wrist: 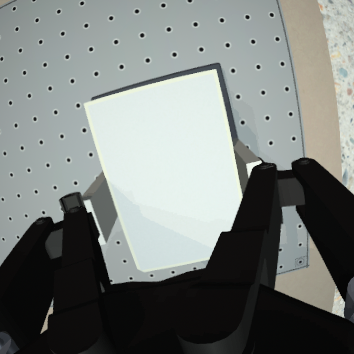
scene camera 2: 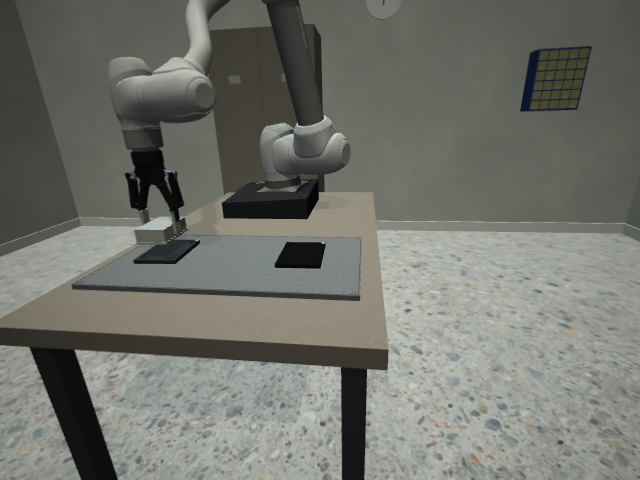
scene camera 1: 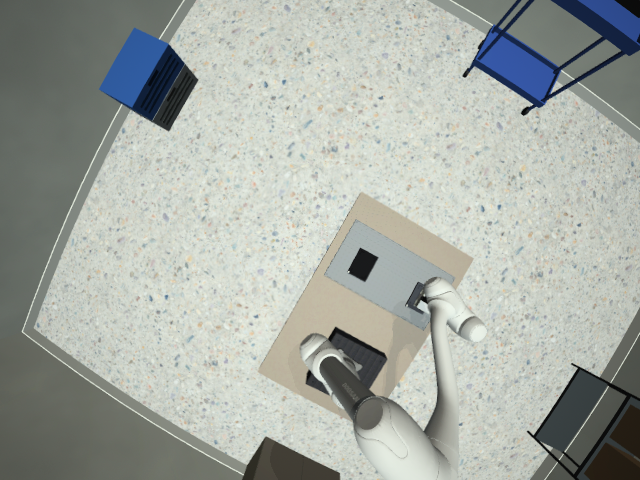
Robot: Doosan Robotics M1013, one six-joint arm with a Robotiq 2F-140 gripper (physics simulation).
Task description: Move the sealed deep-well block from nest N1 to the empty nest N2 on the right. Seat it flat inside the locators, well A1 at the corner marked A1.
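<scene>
The white sealed block is level between the fingers of my gripper, which is shut on its two long sides. It hangs a little above the dark grey nest N2. In the wrist view the nest shows as a thin strip along the block's far and right edges; the block hides the rest. A small pale mark sits at one nest corner in both scene views. The block's well A1 cannot be made out. Black nest N1 is empty.
Both nests are on a grey perforated plate on the tan table. The robot's black base block stands behind the plate. A blue cart and a blue cabinet stand off the table.
</scene>
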